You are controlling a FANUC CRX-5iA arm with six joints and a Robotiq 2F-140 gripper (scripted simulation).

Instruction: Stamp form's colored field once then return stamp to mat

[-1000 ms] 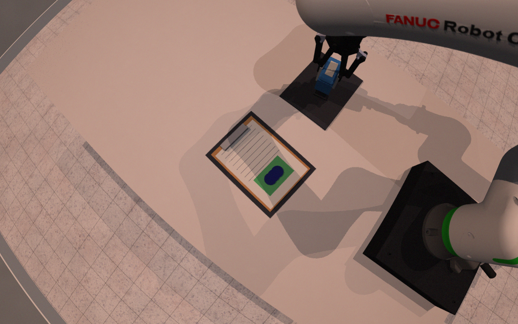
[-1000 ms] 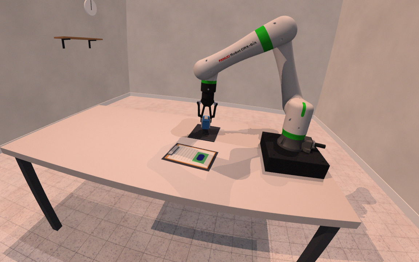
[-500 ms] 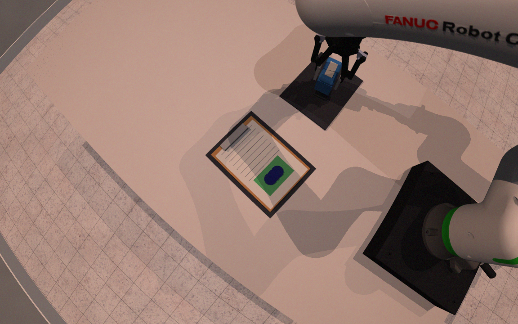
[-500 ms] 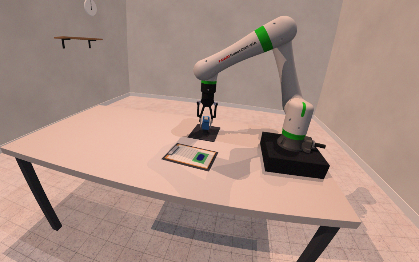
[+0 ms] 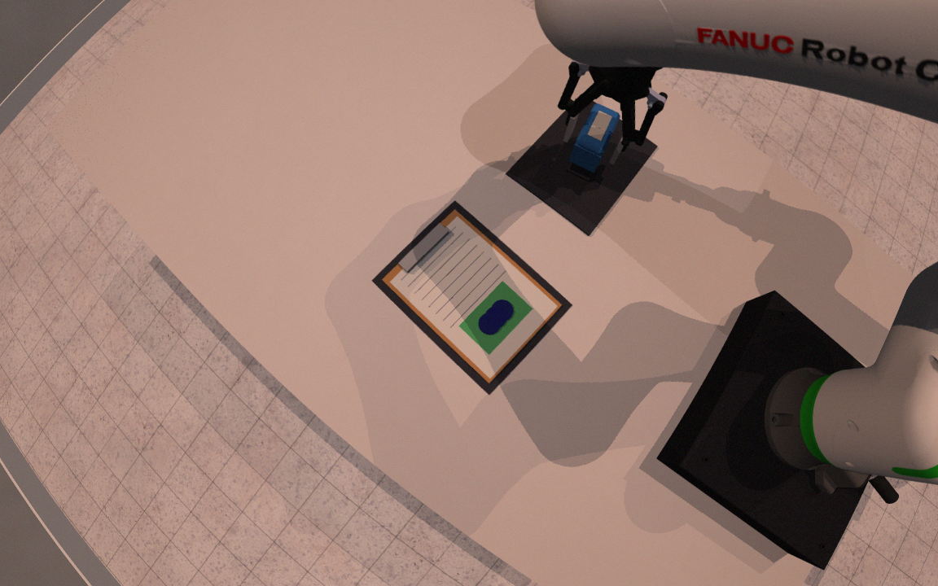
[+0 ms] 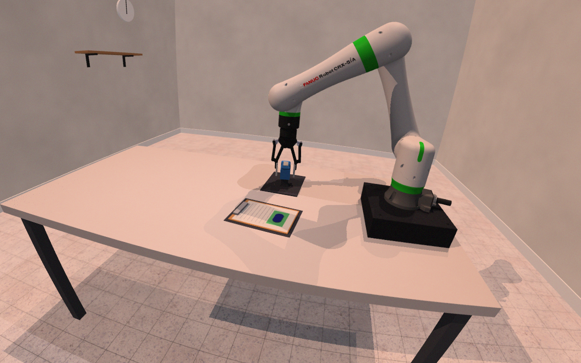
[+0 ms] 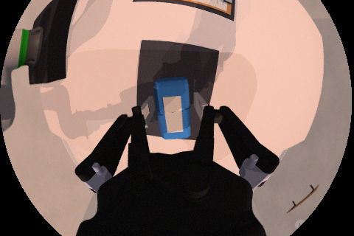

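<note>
Right now my hand is 2 cm above the stamp. Also, from my hand: form: 31 cm to the left, 6 cm below, 2 cm behind; then mat: 7 cm below.
</note>
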